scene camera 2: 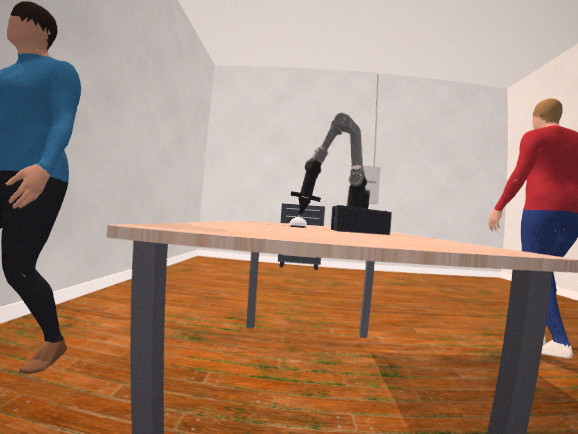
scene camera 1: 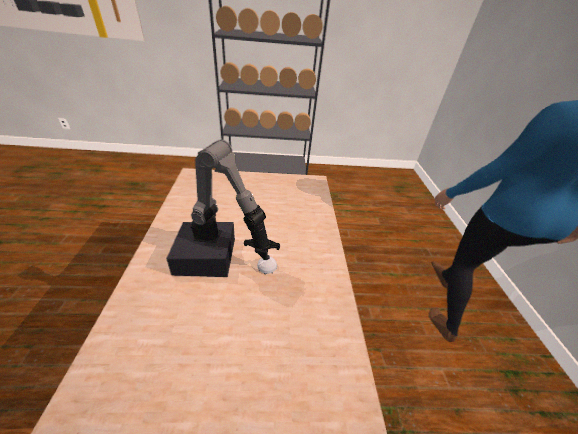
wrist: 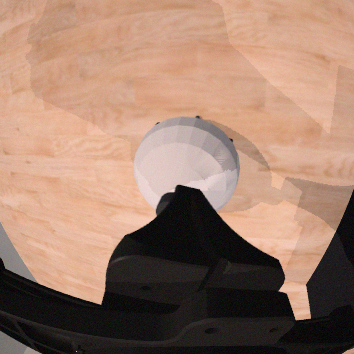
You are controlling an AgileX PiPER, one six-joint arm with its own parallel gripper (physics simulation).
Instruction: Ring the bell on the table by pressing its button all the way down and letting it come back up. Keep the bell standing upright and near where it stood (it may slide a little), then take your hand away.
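Observation:
A white domed bell (scene camera 1: pixel 267 265) (scene camera 2: pixel 298 222) (wrist: pixel 185 160) stands upright on the wooden table (scene camera 1: pixel 215 350) (scene camera 2: pixel 240 237) (wrist: pixel 80 175), to the side of the arm's black base. My black gripper (scene camera 1: pixel 266 257) (scene camera 2: pixel 301 214) (wrist: pixel 183 201) is shut and empty, pointing down, its tips right at the top of the bell. In the wrist view part of the bell's dark button (wrist: pixel 165 204) shows beside the fingertips, which cover the rest. Whether the tips press the button, and how far down it is, I cannot tell.
The arm's black base box (scene camera 1: pixel 200 262) (scene camera 2: pixel 361 220) stands on the table beside the bell. A person in blue (scene camera 1: pixel 537 175) (scene camera 2: pixel 35 110) is beside the table; a person in red (scene camera 2: pixel 550 160) is on the other side. A shelf rack (scene camera 1: pixel 267 92) stands behind.

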